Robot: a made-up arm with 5 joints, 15 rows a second.
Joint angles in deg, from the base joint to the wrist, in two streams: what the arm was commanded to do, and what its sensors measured. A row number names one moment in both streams.
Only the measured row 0 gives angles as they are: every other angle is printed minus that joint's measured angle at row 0.
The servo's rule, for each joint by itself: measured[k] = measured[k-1] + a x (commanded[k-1-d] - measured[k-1]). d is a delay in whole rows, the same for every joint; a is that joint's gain. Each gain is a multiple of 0.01, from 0.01 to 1. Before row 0 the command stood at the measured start. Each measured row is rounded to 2 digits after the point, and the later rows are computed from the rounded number. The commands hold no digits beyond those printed.
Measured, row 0:
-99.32 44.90 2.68 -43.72 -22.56
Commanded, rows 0 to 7:
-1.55 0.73 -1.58 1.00 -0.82
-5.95 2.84 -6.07 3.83 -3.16
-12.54 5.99 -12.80 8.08 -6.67
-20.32 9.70 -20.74 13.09 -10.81
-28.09 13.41 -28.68 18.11 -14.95
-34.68 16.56 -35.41 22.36 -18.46
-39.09 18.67 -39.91 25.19 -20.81
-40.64 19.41 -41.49 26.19 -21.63
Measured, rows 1 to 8:
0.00 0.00 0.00 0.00 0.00
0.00 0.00 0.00 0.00 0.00
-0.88 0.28 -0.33 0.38 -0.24
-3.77 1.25 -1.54 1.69 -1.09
-8.77 3.05 -3.90 4.12 -2.71
-15.35 5.58 -7.44 7.53 -5.06
-22.61 8.56 -11.90 11.55 -7.93
-29.49 11.60 -16.84 15.66 -10.98
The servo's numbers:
d 2
a 0.57 0.38 0.21 0.38 0.29

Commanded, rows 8 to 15:
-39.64 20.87 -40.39 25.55 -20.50
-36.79 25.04 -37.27 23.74 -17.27
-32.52 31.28 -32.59 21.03 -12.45
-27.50 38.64 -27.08 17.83 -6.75
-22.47 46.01 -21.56 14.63 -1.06
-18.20 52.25 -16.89 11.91 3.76
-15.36 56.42 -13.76 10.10 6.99
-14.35 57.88 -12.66 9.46 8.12
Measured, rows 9 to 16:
-34.96 14.29 -21.68 19.28 -13.83
-38.20 16.24 -25.84 21.91 -16.09
-39.02 18.00 -28.90 23.29 -17.37
-37.75 20.68 -30.66 23.46 -17.34
-34.77 24.71 -31.07 22.54 -15.92
-30.63 30.00 -30.23 20.75 -13.26
-25.98 36.08 -28.41 18.42 -9.72
-21.55 42.22 -25.99 15.95 -5.81

